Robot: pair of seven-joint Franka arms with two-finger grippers.
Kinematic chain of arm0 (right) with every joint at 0, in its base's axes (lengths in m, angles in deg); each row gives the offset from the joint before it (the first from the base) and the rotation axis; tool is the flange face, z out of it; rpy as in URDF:
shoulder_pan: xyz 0 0 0.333 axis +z
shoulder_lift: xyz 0 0 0 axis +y
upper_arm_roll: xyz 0 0 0.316 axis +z
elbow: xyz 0.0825 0 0 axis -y
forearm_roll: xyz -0.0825 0 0.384 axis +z
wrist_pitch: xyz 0 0 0 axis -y
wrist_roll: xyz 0.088 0 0 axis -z
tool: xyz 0 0 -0.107 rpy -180 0 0
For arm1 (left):
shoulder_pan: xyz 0 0 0.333 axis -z
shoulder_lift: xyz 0 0 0 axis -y
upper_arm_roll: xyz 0 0 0.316 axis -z
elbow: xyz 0.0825 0 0 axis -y
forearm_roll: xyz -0.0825 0 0.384 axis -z
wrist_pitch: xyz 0 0 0 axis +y
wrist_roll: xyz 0.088 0 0 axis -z
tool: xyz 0 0 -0.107 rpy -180 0 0
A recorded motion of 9 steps. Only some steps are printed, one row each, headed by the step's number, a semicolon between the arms.
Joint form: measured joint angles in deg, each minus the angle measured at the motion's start. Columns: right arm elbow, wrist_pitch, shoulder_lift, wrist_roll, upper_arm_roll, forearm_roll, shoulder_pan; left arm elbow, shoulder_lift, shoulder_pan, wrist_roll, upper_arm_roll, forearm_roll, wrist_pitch.
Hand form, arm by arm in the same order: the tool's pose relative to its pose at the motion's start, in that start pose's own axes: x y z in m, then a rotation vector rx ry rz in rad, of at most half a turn. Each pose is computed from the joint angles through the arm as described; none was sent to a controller.
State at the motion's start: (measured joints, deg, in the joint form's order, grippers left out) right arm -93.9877 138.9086 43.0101 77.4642 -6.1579 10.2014 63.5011; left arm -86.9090 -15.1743 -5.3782 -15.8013 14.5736 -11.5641 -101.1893
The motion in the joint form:
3: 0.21 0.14 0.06 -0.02 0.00 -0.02 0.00; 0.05 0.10 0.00 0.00 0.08 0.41 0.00
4: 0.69 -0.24 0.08 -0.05 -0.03 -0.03 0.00; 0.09 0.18 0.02 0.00 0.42 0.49 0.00
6: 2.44 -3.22 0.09 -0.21 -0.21 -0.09 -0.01; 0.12 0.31 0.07 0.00 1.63 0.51 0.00
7: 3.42 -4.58 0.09 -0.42 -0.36 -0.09 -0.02; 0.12 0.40 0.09 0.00 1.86 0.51 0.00
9: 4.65 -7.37 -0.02 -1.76 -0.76 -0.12 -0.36; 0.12 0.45 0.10 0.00 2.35 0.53 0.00
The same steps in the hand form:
3: 0.0000 -0.0013 -0.0010 0.0049 0.0011 -0.0010; -0.0005 0.0012 -0.0017 -0.0073 0.0008 -0.0004
4: 0.0000 -0.0035 -0.0035 0.0064 0.0008 -0.0023; -0.0014 0.0046 -0.0035 -0.0105 0.0033 0.0050
6: 0.0003 -0.0082 -0.0114 -0.0144 -0.0049 -0.0071; -0.0045 0.0166 -0.0076 -0.0170 0.0086 0.0255
7: 0.0011 -0.0112 -0.0165 -0.0206 -0.0066 -0.0109; -0.0054 0.0188 -0.0091 -0.0181 0.0107 0.0294
9: 0.0077 -0.0126 -0.0232 -0.0446 -0.0103 -0.0265; -0.0067 0.0236 -0.0106 -0.0208 0.0125 0.0376

